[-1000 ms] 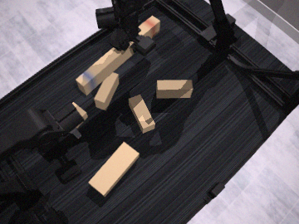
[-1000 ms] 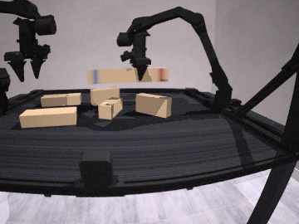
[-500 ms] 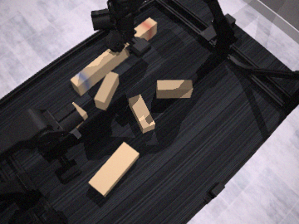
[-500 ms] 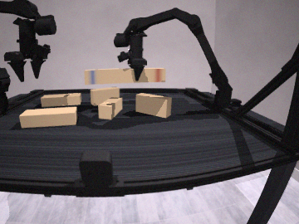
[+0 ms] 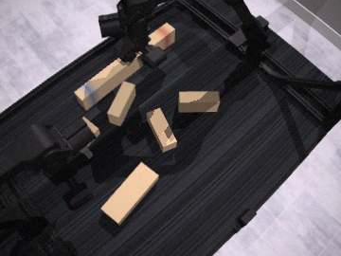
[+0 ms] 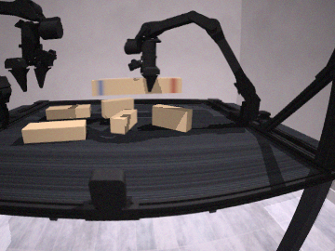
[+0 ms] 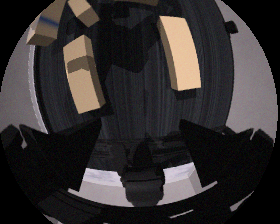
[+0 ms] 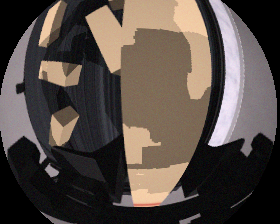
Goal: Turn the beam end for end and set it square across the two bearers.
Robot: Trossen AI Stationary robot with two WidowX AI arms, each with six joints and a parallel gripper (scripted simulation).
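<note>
Now: right hand 5 cm to the right of the beam and 1 cm above it.
</note>
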